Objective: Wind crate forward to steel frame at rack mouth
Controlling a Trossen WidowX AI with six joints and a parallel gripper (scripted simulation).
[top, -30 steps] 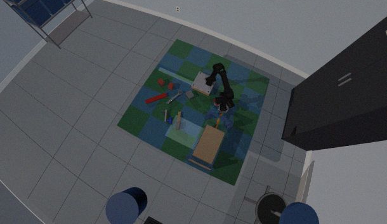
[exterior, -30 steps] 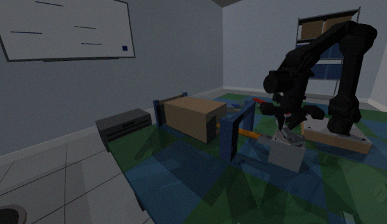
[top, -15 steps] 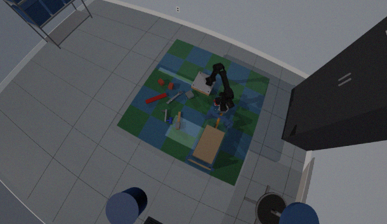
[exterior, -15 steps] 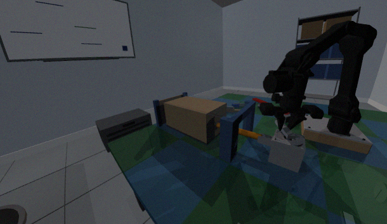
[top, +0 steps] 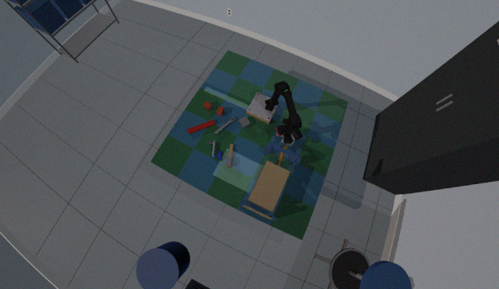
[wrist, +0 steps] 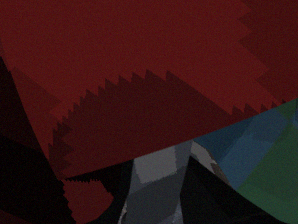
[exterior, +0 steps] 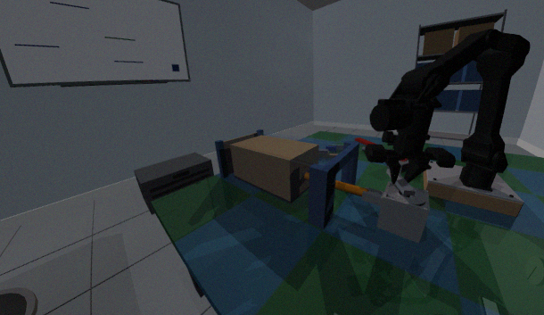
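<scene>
My gripper tip is now 2 cm below the grey crank arm and 1 cm to the left of it. Round my gripper tip: red knob: 5 cm to the right, 5 cm above, 2 cm ahead; then blue steel frame: 14 cm ahead, 4 cm to the left, 2 cm above; then grey winch: 6 cm below, 4 cm to the left, 3 cm behind.
</scene>
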